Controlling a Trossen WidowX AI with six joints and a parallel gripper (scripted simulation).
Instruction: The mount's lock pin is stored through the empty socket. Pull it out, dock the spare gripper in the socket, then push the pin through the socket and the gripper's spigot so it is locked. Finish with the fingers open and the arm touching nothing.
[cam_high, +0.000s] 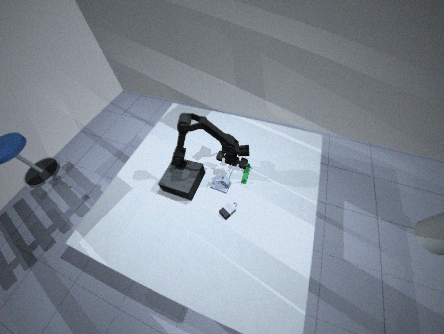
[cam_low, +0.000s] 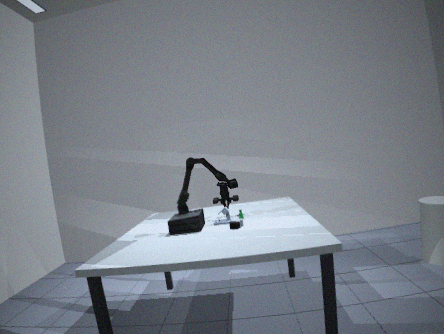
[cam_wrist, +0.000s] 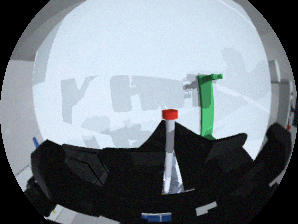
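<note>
Right now my gripper tip is 90 mm short of the green bracket, 10 mm to the left of it and 30 mm above it. From my gripper tip the other things lie so: mount 30 mm behind, 130 mm to the right, 10 mm below; spare gripper 60 mm ahead, 280 mm to the right, 40 mm below.
</note>
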